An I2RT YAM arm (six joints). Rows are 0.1 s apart.
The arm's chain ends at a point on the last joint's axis. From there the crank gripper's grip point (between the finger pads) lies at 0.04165 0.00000 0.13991 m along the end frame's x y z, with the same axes.
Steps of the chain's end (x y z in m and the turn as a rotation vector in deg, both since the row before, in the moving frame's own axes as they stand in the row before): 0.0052 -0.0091 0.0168 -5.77 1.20 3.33; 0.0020 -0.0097 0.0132 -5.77 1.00 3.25; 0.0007 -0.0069 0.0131 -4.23 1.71 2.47; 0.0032 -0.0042 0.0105 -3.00 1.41 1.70; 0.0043 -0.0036 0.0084 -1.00 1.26 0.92
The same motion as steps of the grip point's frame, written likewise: 0.0076 0.0074 0.0151 -5.77 1.20 3.33; 0.0040 0.0067 0.0116 -5.77 1.00 3.25; 0.0046 0.0053 0.0113 -4.23 1.71 2.47; 0.0065 0.0044 0.0092 -3.00 1.41 1.70; 0.0073 -0.0005 0.0074 -1.00 1.26 0.92
